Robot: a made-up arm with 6 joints.
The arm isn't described. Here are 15 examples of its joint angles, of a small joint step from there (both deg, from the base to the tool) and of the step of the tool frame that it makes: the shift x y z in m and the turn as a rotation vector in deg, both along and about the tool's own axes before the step.
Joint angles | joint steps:
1: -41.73 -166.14 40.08 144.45 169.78 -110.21 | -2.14 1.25 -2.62 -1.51 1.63 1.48
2: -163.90 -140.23 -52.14 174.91 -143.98 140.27 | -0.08 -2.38 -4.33 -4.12 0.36 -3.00
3: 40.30 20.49 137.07 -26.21 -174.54 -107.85 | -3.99 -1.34 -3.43 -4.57 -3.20 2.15
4: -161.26 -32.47 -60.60 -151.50 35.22 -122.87 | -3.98 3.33 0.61 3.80 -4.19 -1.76
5: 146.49 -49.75 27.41 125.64 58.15 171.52 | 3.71 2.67 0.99 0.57 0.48 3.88
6: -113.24 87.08 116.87 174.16 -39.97 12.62 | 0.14 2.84 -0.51 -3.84 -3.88 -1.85
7: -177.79 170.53 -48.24 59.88 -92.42 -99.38 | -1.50 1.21 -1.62 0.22 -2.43 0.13
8: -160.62 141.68 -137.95 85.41 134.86 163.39 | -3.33 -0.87 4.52 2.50 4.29 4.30
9: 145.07 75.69 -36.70 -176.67 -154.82 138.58 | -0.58 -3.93 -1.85 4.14 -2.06 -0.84
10: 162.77 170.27 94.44 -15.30 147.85 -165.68 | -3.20 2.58 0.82 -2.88 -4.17 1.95
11: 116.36 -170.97 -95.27 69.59 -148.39 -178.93 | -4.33 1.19 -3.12 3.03 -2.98 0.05
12: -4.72 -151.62 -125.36 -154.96 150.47 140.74 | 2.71 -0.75 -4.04 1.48 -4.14 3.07
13: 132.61 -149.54 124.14 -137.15 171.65 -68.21 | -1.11 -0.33 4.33 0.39 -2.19 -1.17
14: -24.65 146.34 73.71 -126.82 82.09 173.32 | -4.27 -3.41 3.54 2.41 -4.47 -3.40
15: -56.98 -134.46 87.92 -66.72 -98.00 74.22 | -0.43 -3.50 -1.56 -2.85 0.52 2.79
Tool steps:
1: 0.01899 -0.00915 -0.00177 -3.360 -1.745 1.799
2: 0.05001 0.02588 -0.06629 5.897 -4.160 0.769
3: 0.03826 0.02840 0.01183 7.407 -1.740 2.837
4: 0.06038 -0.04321 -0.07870 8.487 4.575 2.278
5: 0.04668 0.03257 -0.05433 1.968 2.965 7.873
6: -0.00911 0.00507 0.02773 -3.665 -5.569 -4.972
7: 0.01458 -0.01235 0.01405 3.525 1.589 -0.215
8: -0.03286 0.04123 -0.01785 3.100 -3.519 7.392
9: 0.05658 0.04948 -0.05837 1.508 -3.655 -4.269
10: 0.02860 -0.04258 -0.00158 -4.190 3.046 1.891
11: -0.02270 -0.00317 0.03390 -1.846 7.733 -2.540
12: 0.00906 0.04809 0.01868 3.217 3.738 3.786
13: -0.00815 0.03921 -0.00245 5.944 0.353 -0.943
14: -0.01874 0.00029 -0.00769 4.280 7.482 -0.919
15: -0.05311 0.02018 0.03451 -2.537 3.187 -1.324
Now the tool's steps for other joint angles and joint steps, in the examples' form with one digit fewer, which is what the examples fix.
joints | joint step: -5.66 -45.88 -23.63 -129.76 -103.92 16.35 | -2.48 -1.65 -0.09 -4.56 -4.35 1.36
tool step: -0.0156 -0.0403 0.0108 -7.15 -2.95 0.11
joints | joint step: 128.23 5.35 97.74 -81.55 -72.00 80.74 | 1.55 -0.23 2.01 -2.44 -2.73 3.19
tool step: 0.0279 0.0213 0.0134 -4.40 2.69 4.26
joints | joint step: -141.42 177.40 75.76 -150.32 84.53 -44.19 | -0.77 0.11 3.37 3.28 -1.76 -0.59
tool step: -0.0236 0.0055 -0.0413 1.03 -6.17 -1.37
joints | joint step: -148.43 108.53 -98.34 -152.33 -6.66 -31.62 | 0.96 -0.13 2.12 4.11 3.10 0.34
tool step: -0.0206 -0.0103 0.0036 -0.98 0.90 5.44
